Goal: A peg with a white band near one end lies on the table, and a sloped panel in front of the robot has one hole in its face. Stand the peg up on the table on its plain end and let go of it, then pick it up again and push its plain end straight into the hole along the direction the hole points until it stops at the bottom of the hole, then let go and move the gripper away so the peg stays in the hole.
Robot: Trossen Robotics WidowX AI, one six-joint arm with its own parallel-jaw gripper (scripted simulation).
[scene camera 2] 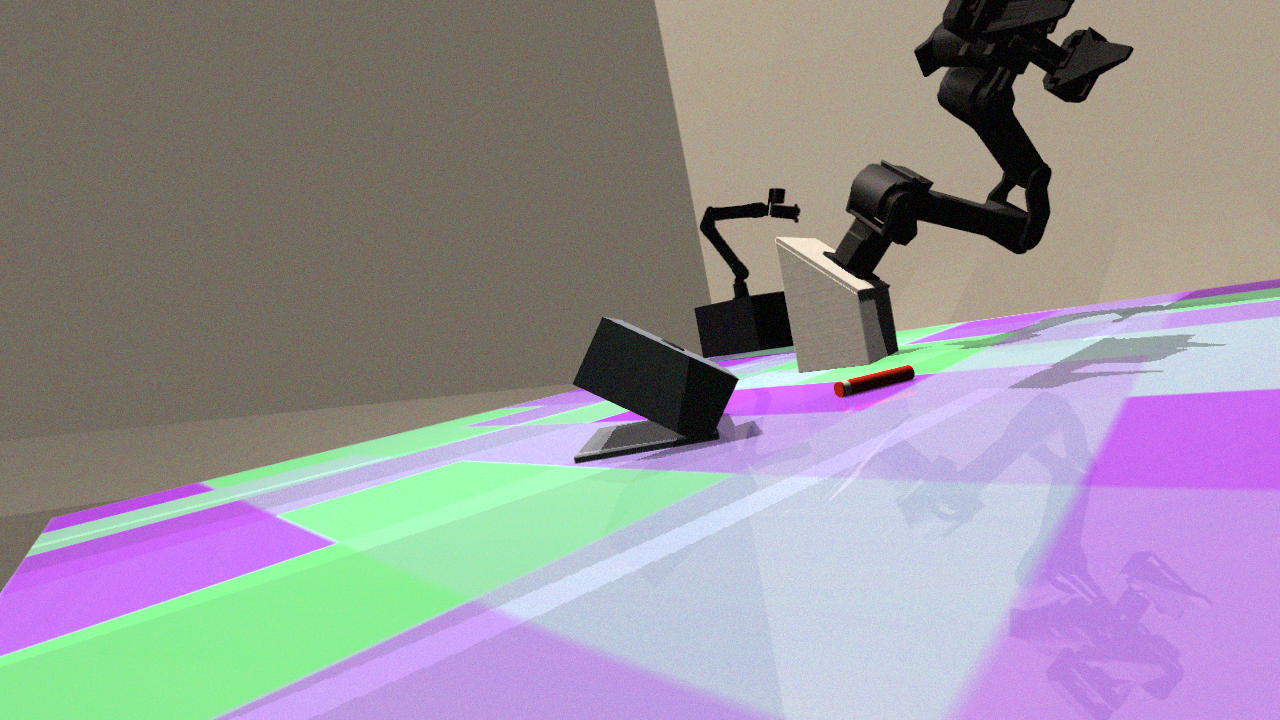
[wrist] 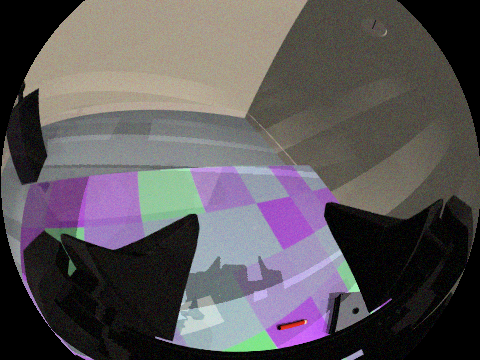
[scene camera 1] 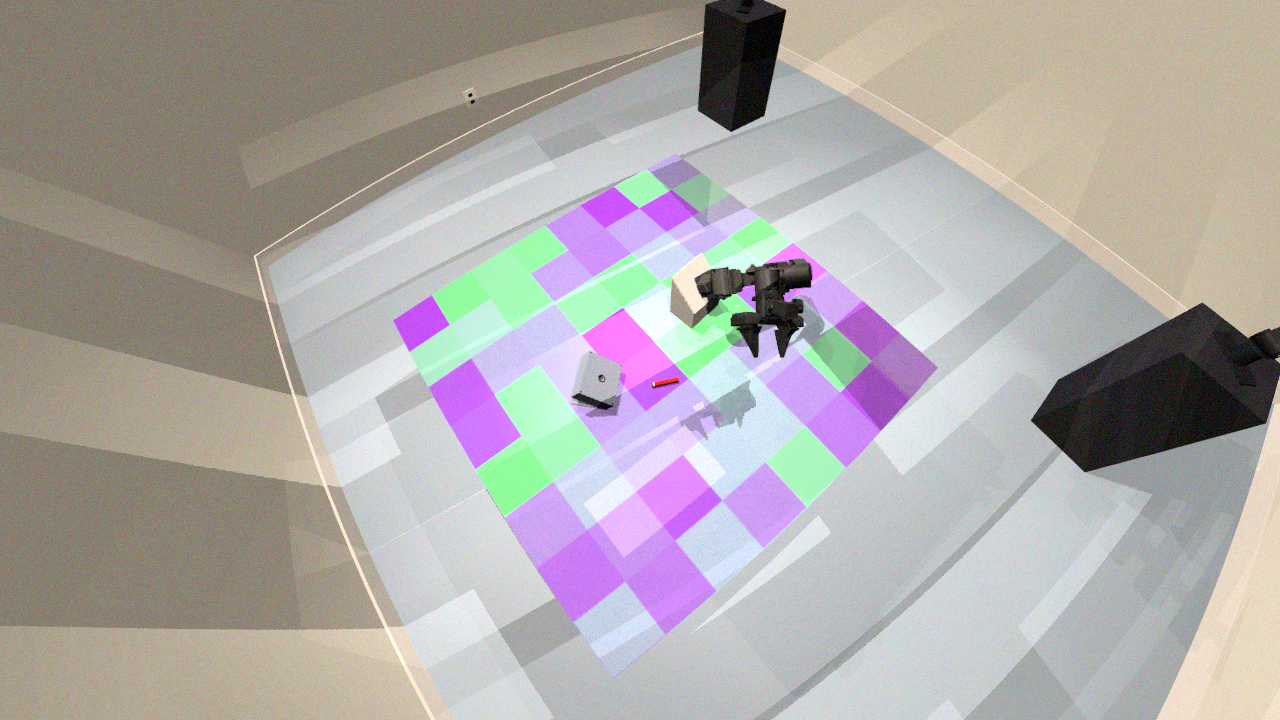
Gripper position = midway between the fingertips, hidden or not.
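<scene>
My gripper (scene camera 2: 1100, 31), (wrist: 264, 216), (scene camera 1: 769, 357): open, holding nothing. Sloped panel (scene camera 2: 679, 390), (wrist: 344, 317), (scene camera 1: 599, 394).
</scene>
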